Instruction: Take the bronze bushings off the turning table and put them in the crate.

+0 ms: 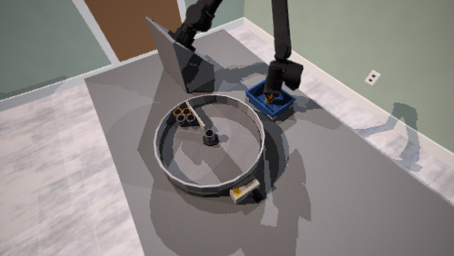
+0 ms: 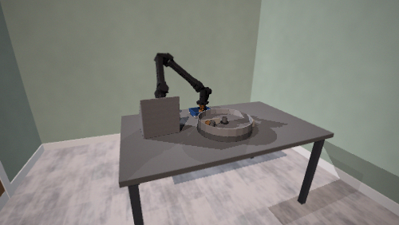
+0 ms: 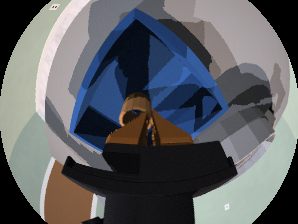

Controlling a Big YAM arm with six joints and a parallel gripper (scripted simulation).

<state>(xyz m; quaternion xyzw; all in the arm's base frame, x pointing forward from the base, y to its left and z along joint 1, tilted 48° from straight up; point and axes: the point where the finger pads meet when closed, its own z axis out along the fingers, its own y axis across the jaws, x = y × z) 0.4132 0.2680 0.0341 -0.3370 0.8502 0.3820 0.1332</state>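
Now: the blue crate 10 mm to the left of my hand, 10 mm below it and 10 mm behind it. Round my hand: round turning table 350 mm to the right, 30 mm ahead, 10 mm above.
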